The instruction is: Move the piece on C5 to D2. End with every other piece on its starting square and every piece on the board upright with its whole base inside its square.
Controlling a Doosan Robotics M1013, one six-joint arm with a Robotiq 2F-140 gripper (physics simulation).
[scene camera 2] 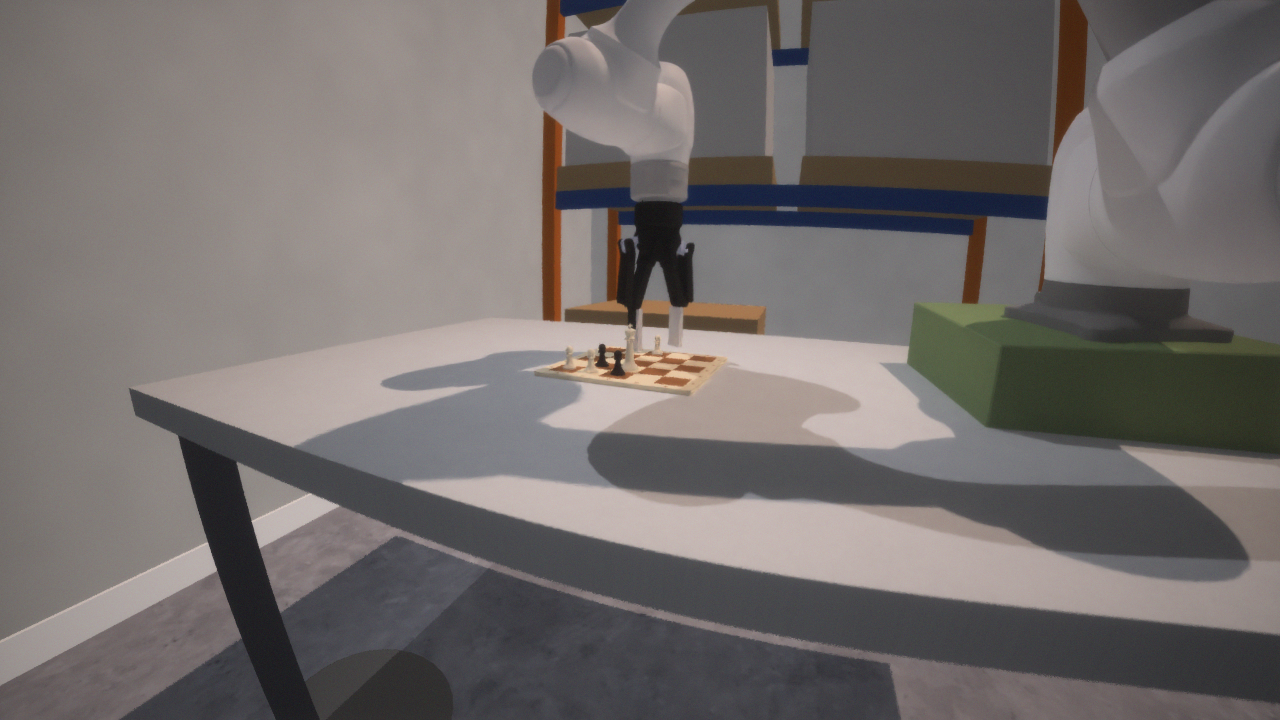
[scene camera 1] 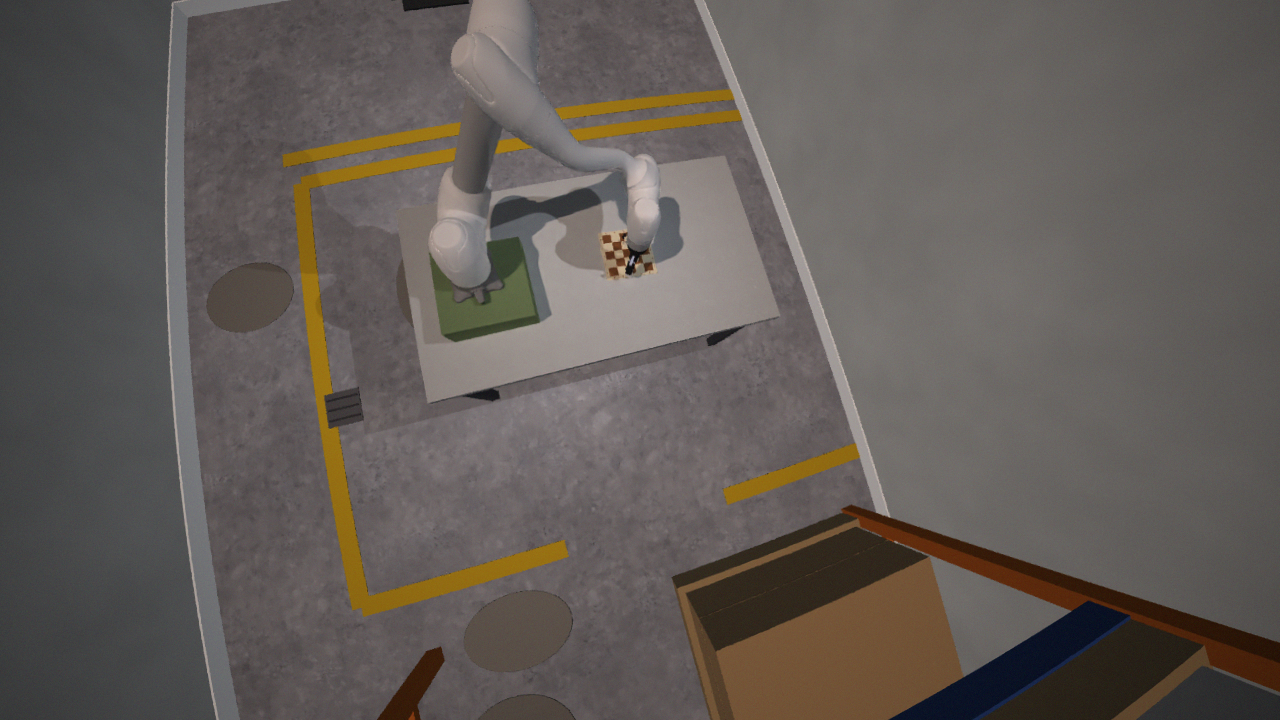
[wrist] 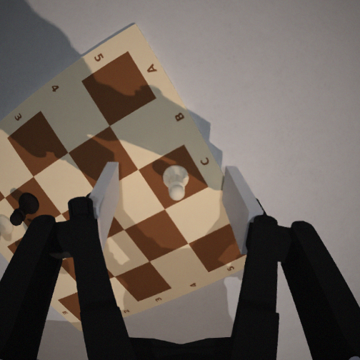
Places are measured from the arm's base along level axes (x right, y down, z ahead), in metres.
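Where they show: gripper, fingertip midpoint: (scene camera 2: 655, 347); arm's base, origin of the base link: (scene camera 2: 1104, 327) (scene camera 1: 473, 275).
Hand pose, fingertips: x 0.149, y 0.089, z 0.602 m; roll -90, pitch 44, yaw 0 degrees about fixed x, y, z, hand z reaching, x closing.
Note:
Each offset is from my fingertips to the top centre of the thing. Level surfaces: height alone.
The C5 piece, a small white pawn @(dx +0.002, dy -0.021, dz -0.003 m) (scene camera 2: 657, 345) (wrist: 176, 181), stands upright on the dark C5 square of the chessboard @(dx -0.075, dy +0.011, dz +0.012 m) (scene camera 1: 615, 255) (scene camera 2: 673, 380) (wrist: 145, 56). My gripper (scene camera 1: 631, 265) (scene camera 2: 657, 343) (wrist: 171, 181) is open and empty, pointing down, fingertips low at the board. In the wrist view one fingertip shows on either side of the pawn, with gaps. D2 is largely hidden behind the left finger in the wrist view. A tall white piece @(dx -0.116, dy -0.053, dz +0.018 m) (scene camera 2: 630, 352), two black pieces @(dx -0.105, dy -0.021, dz +0.060 m) (scene camera 2: 601, 356) @(dx -0.147, dy -0.021, dz +0.027 m) (scene camera 2: 617, 364) and two white pawns @(dx -0.133, dy -0.021, dz +0.099 m) (scene camera 2: 569, 360) @(dx -0.143, dy -0.021, dz +0.065 m) (scene camera 2: 590, 361) stand upright.
The board lies on a grey table @(dy +0.017 m) (scene camera 1: 698, 277) (scene camera 2: 429, 429). The arm's base stands on a green block (scene camera 1: 496, 308) (scene camera 2: 1074, 385) at the table's other end. In scene camera 2, an orange-and-blue rack (scene camera 2: 552, 250) and a brown box (scene camera 2: 662, 309) are beyond the table.

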